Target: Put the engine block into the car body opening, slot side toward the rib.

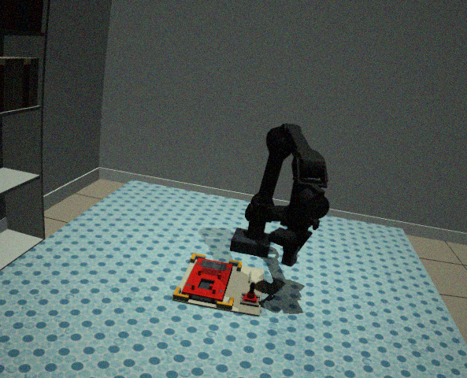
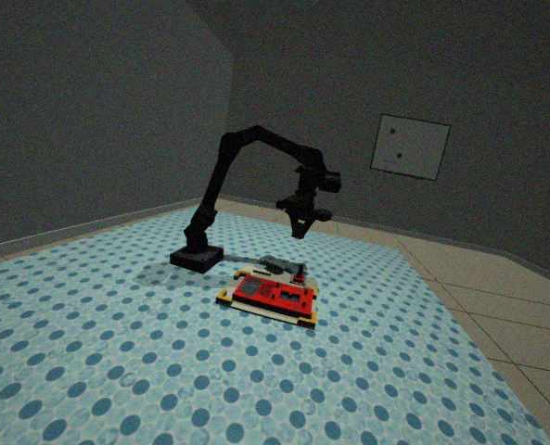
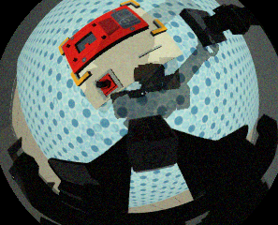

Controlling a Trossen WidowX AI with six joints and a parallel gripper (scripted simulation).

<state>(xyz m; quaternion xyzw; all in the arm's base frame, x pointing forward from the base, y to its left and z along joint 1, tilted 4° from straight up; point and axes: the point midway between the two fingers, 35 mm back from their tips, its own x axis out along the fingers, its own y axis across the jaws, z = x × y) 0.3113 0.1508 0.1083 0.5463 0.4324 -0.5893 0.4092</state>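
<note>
My gripper tip is now 4 cm short of the dark upright post, 8 cm to the left of it and 10 cm above it. Also, from my gripper tip: cream base plate: 18 cm to the right, 12 cm below; then engine block: 1 cm above.
</note>
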